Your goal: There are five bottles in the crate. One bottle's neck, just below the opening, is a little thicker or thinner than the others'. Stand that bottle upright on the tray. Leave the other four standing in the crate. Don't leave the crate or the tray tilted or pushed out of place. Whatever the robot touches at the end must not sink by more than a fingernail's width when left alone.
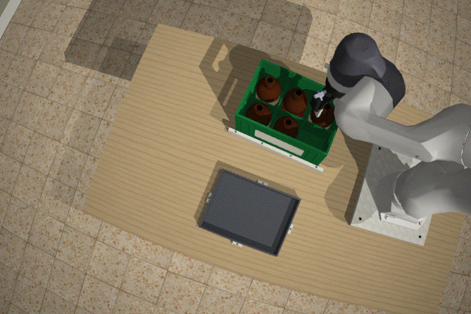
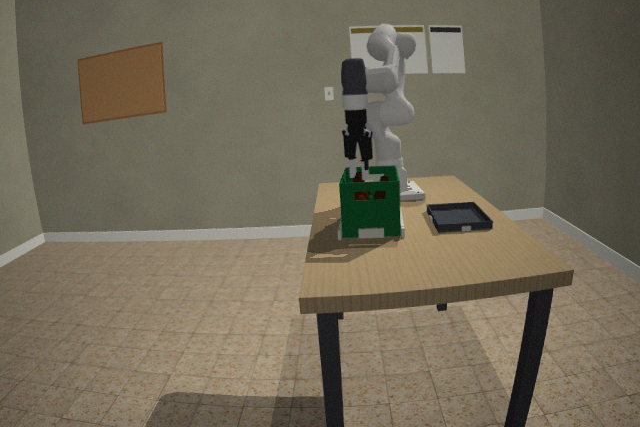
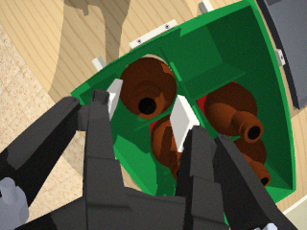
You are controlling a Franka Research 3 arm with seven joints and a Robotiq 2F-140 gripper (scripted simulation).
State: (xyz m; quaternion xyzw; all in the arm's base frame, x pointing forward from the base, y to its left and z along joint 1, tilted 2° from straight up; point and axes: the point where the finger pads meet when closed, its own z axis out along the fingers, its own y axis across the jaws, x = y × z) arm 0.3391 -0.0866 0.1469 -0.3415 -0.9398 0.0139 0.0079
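Right now the green crate is 90 mm below my hand, 80 mm ahead of it and 50 mm to the left of it. Also, from my hand: glass bottle 100 mm to the left, 90 mm below, 80 mm ahead; dark grey tray 350 mm to the left, 160 mm below, 50 mm ahead.
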